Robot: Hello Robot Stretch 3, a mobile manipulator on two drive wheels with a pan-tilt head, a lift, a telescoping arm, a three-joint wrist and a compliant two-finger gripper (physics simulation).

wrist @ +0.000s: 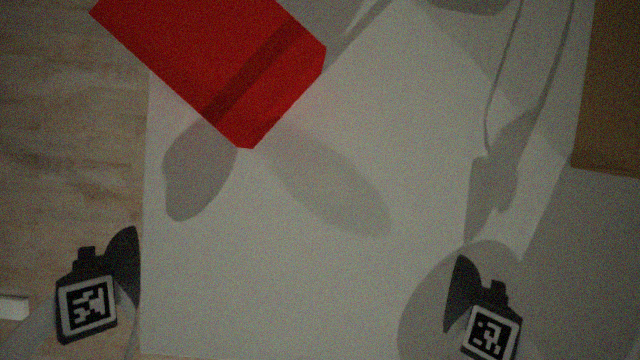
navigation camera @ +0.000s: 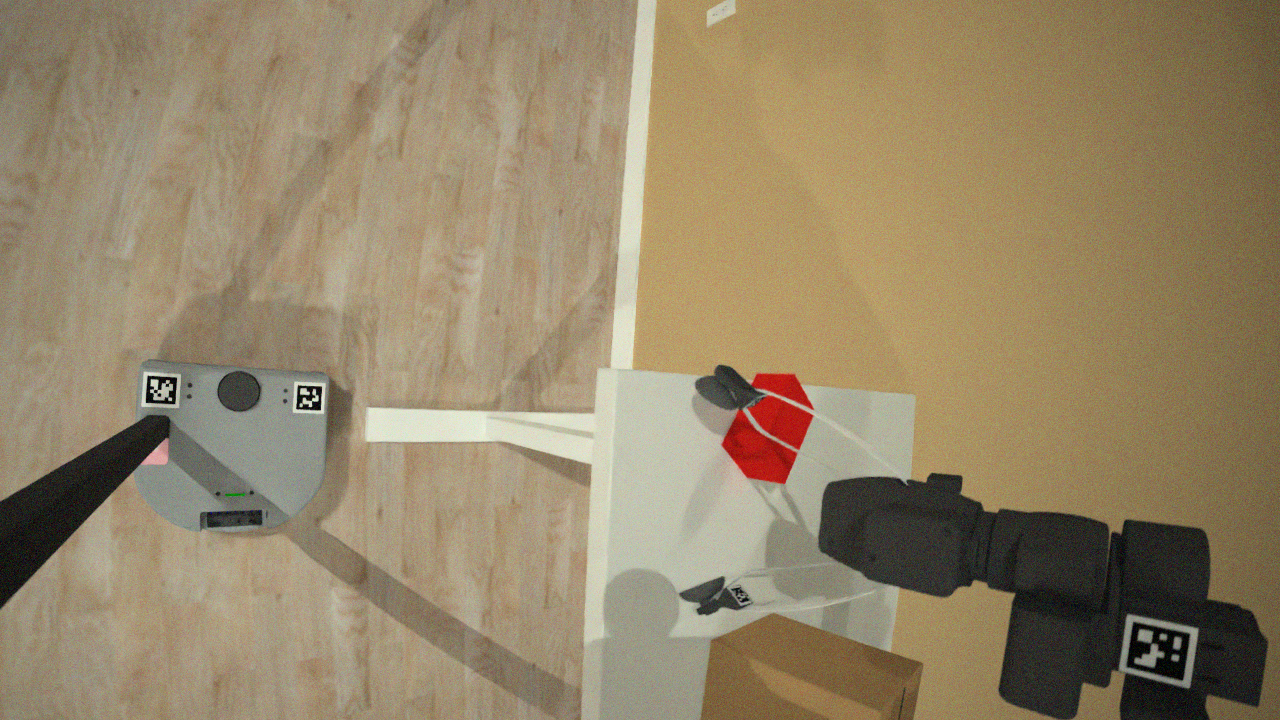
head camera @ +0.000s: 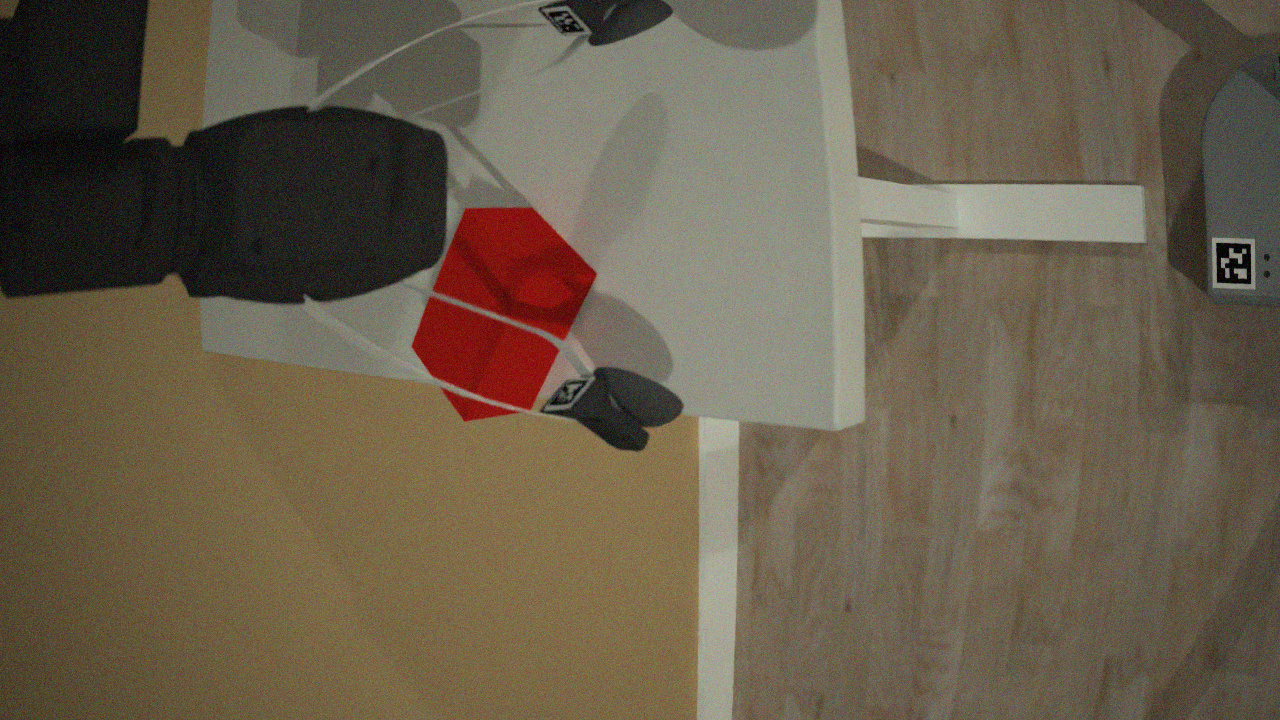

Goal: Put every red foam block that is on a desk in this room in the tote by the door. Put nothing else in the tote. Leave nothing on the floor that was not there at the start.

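Frame: origin at the robot's base, x ahead, y left, z up, level; millimetres.
Seen in the pictures: gripper, fingertip midpoint: (navigation camera: 694, 489) (head camera: 660, 200); robot's base at its link origin: (navigation camera: 239, 389).
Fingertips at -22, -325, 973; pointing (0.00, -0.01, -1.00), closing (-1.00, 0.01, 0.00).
Offsets run from my fingertips to a thing's middle, as dx, dy, dz. "spot": to the spot under its first point. Level surfaces: height alone.
A red foam block {+50, -114, +0} (head camera: 501, 259) (navigation camera: 759, 452) (wrist: 200, 50) lies on the white desk {dz -23} (head camera: 760, 268) (navigation camera: 644, 501) (wrist: 225, 320), near its edge by the tan wall. My gripper (head camera: 635, 213) (navigation camera: 709, 490) (wrist: 297, 269) is open, with its fingers wide apart and no object between the fingertips. In the head and navigation views, one finger's thin strips cross over the block. In the wrist view, the block is at the upper left, beyond the fingertips and left of their middle, partly cut off by the frame. The tote does not show in these views.
A brown box {spot: -171, -78, +82} (navigation camera: 805, 676) (wrist: 612, 100) stands on the desk on the other finger's side. The desk's white leg {spot: -41, -115, -948} (head camera: 1047, 213) (navigation camera: 425, 424) reaches toward my grey base (head camera: 1244, 179) (navigation camera: 241, 456). The tan wall (head camera: 358, 555) (navigation camera: 984, 223) runs beside the desk.
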